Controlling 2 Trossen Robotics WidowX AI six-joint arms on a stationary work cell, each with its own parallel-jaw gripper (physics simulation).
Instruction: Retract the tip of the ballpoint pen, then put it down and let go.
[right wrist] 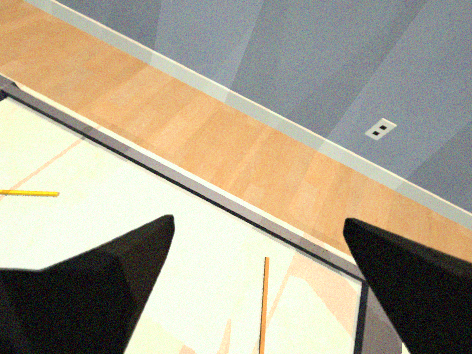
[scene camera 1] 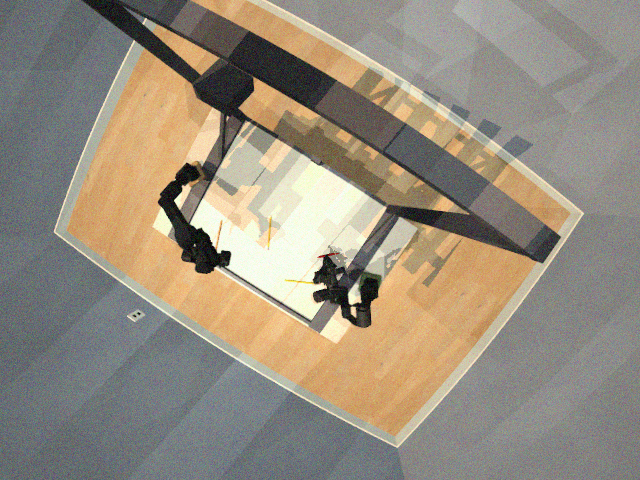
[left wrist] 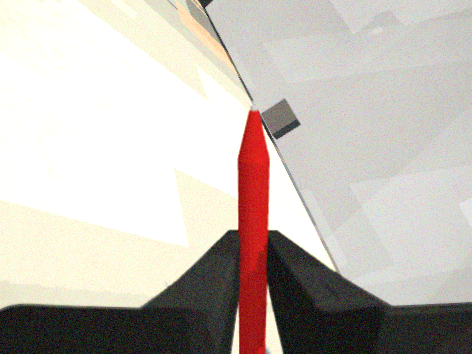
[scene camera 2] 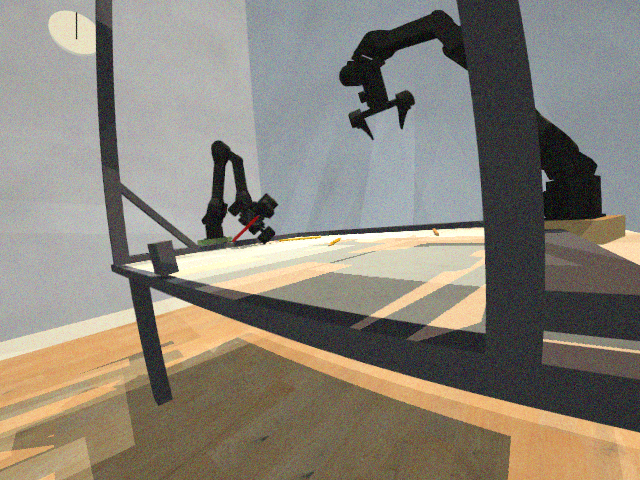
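Seen in the pictures: left gripper, between the fingertips: point(scene camera 1: 325, 254) point(left wrist: 252, 241) point(scene camera 2: 248, 225); right gripper, between the fingertips: point(right wrist: 258, 224) point(scene camera 2: 387, 134); left arm's base, origin of its link: point(scene camera 1: 370, 284) point(scene camera 2: 214, 238); right arm's base, origin of its link: point(scene camera 1: 193, 173) point(scene camera 2: 573, 218).
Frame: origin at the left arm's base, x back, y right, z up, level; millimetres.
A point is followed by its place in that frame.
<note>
The red ballpoint pen point(scene camera 1: 328, 254) @[x -238, y 115, z 29 mm] point(scene camera 2: 245, 229) @[x -241, y 115, z 23 mm] point(left wrist: 253, 200) @[x -265, y 99, z 48 mm] is held between the fingers of my left gripper point(left wrist: 252, 241) @[x -254, y 113, z 34 mm], which is shut on it. In scene camera 2 the pen is tilted, its lower end at or just above the far left part of the white table point(scene camera 2: 289, 258) @[x -539, y 406, z -38 mm]; contact cannot be told. In the left wrist view a small pale tip point(left wrist: 254, 106) @[x -288, y 97, z 64 mm] shows at the pen's tapered end. The pen's other end is hidden. My right gripper point(scene camera 2: 387, 133) @[x -720, y 13, z 274 mm] point(right wrist: 258, 224) @[x -720, y 13, z 274 mm] is open and empty, high above the table.
A yellow pencil point(scene camera 1: 299, 281) @[x -358, y -72, z -33 mm] point(scene camera 2: 299, 238) @[x -353, y -71, z -33 mm] point(right wrist: 30, 193) @[x -396, y -77, z -32 mm] lies beside my left gripper. Another yellow pencil point(scene camera 1: 269, 232) @[x -557, y 152, z -31 mm] point(scene camera 2: 334, 241) @[x -561, y 172, z -33 mm] lies mid-table. An orange pencil point(scene camera 1: 219, 235) @[x -824, y 81, z -34 mm] point(scene camera 2: 435, 231) @[x -826, y 97, z -32 mm] point(right wrist: 264, 300) @[x -828, y 61, z -31 mm] lies near the right arm. A dark frame post point(scene camera 2: 509, 206) @[x -783, y 711, z 22 mm] stands at the table.
</note>
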